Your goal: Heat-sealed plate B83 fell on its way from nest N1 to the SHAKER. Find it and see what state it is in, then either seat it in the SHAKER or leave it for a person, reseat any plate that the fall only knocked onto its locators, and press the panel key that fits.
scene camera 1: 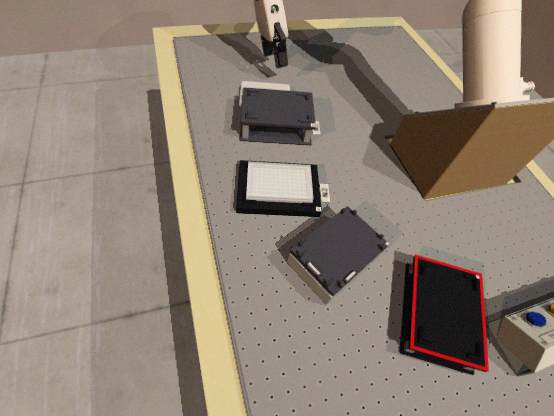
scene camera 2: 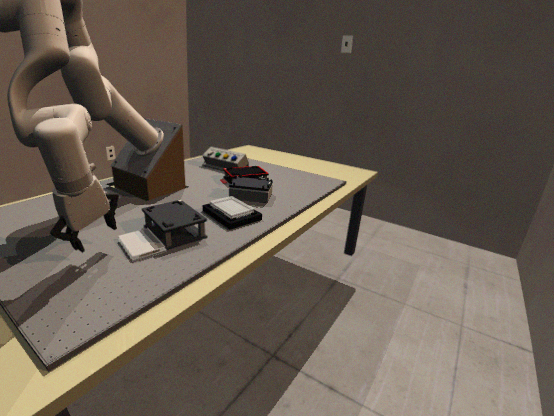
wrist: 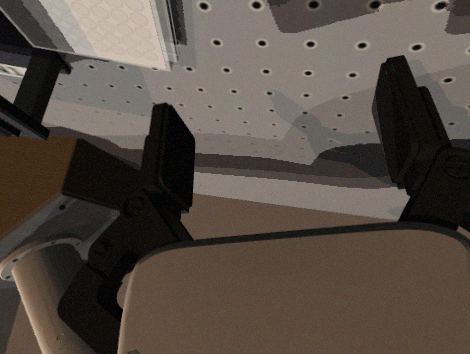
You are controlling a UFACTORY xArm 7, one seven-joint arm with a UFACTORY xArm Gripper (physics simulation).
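Seen in the pictures: gripper, between the fingertips: (scene camera 1: 275, 60) (scene camera 2: 96, 238) (wrist: 273, 103); arm's base, origin of its link: (scene camera 1: 490, 104) (scene camera 2: 149, 142) (wrist: 42, 254).
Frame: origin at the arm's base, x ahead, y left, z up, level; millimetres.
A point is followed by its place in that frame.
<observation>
My gripper (scene camera 1: 275, 59) {x 310, y -389, z -130 mm} (scene camera 2: 97, 238) {x 310, y -389, z -130 mm} (wrist: 273, 103) {x 310, y -389, z -130 mm} is open and empty, above the table beyond the raised dark stand. A pale plate (scene camera 1: 265, 86) {x 353, y -325, z -159 mm} (scene camera 2: 140, 244) {x 373, y -312, z -159 mm} (wrist: 120, 30) {x 322, y -312, z -159 mm} lies low against the far side of that stand (scene camera 1: 277, 107) {x 365, y -191, z -116 mm} (scene camera 2: 175, 214) {x 372, y -195, z -116 mm}; round well shapes show on it in the wrist view. Its label and seal state cannot be read. A second white plate (scene camera 1: 280, 182) {x 413, y 1, z -136 mm} (scene camera 2: 231, 207) {x 425, y -24, z -136 mm} rests on a black nest (scene camera 1: 242, 192) {x 487, y -3, z -153 mm} (scene camera 2: 244, 221) {x 488, y -37, z -160 mm}, off-centre; whether it is fully down is unclear. A dark-topped block with corner clips (scene camera 1: 340, 247) {x 359, y 168, z -118 mm} (scene camera 2: 251, 184) {x 370, y 149, z -118 mm}, possibly the SHAKER, stands askew and bears no plate.
A black tray-like fixture with a red rim (scene camera 1: 413, 305) {x 275, y 288, z -133 mm} (scene camera 2: 246, 172) {x 234, y 293, z -133 mm} stands past the block. The key panel (scene camera 1: 525, 340) {x 137, y 388, z -114 mm} (scene camera 2: 225, 159) {x 59, y 356, z -111 mm} is beside it, with blue (scene camera 1: 536, 319) {x 108, y 367, z -102 mm} and yellow keys showing. The arm's brown pedestal (scene camera 1: 465, 155) {x 83, y 76, z -47 mm} (scene camera 2: 167, 170) {x 101, y -5, z -87 mm} (wrist: 35, 170) {x 101, y -42, z -123 mm} rises at the table's side.
</observation>
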